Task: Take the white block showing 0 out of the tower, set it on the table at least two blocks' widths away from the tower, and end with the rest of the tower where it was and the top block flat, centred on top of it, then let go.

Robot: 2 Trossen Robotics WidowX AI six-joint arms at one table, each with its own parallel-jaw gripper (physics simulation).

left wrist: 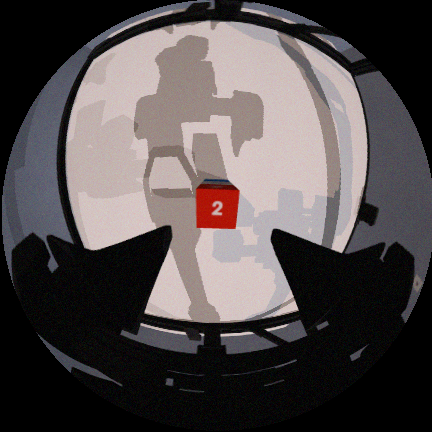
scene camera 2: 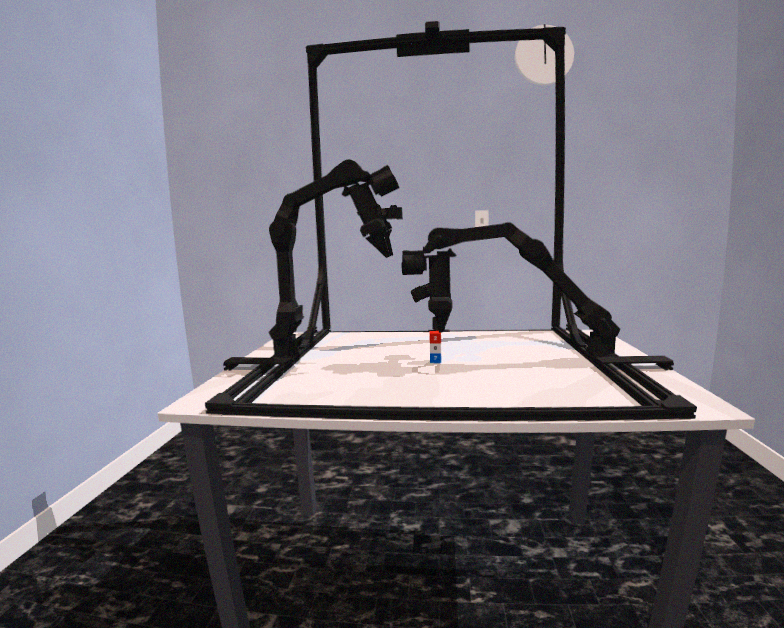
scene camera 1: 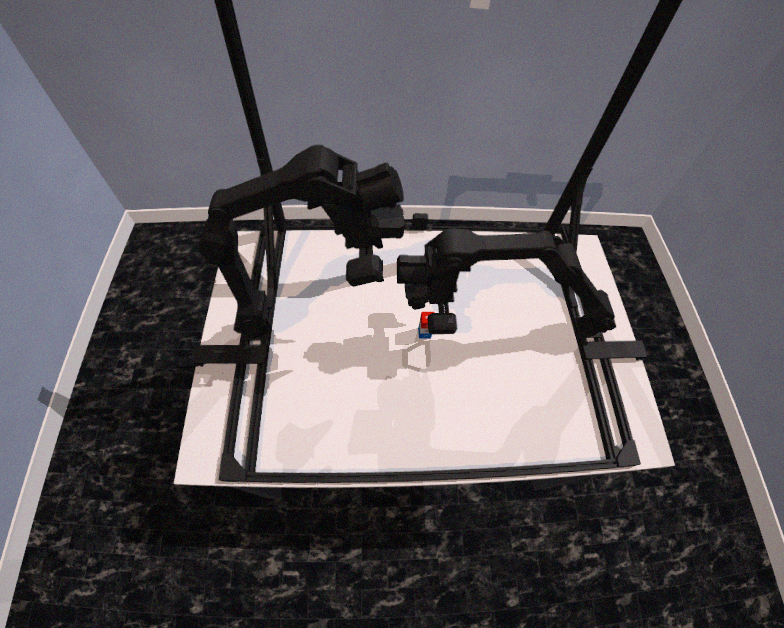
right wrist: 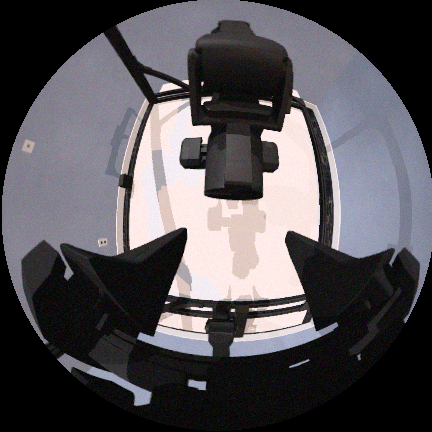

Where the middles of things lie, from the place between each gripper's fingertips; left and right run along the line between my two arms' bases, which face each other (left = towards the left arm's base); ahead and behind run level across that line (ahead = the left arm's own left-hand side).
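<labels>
Red block showing 2 (left wrist: 216,204): 23 cm below my right hand, 12 cm to the left of it.
Left gripper 1 cm short of the red block showing 2, 2 cm to the left of it, 2 cm above it.
</labels>
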